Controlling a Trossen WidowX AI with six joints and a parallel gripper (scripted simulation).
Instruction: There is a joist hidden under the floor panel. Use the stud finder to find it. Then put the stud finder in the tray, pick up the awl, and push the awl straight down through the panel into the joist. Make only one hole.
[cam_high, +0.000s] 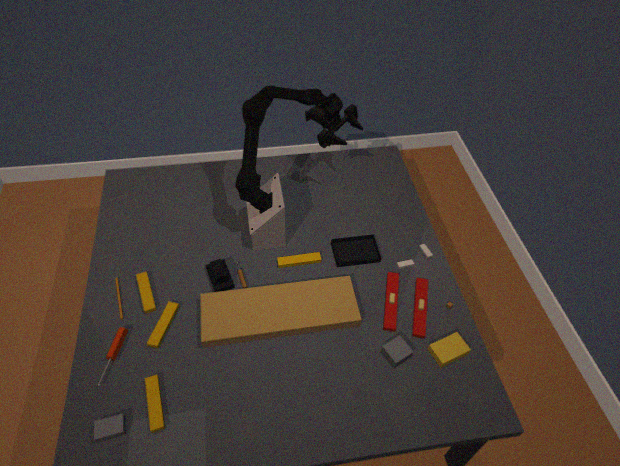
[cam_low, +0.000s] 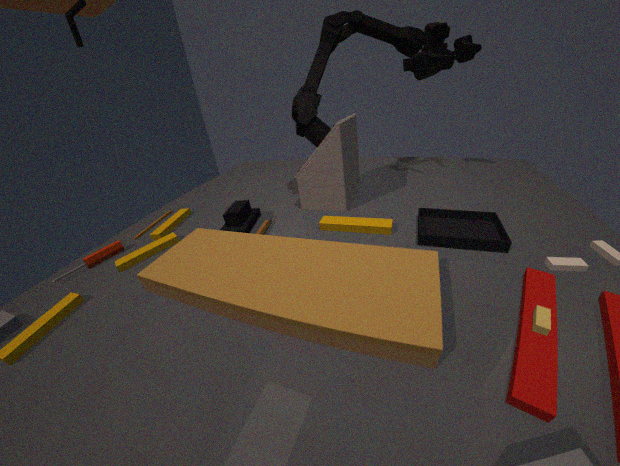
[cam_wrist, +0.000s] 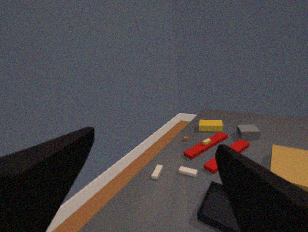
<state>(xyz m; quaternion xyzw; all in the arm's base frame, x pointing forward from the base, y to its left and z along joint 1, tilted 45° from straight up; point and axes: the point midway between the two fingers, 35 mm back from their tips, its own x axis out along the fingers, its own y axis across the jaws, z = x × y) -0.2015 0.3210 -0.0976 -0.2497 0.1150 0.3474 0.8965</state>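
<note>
Now: the square indicator light 390 mm ahead of my gripper tip, 480 mm to the right of it and 290 mm below it. Round my gripper tip: stud finder 380 mm ahead, 480 mm to the right, 300 mm below; black tray 260 mm ahead, 10 mm to the left, 330 mm below; awl 350 mm ahead, 420 mm to the right, 340 mm below.
</note>
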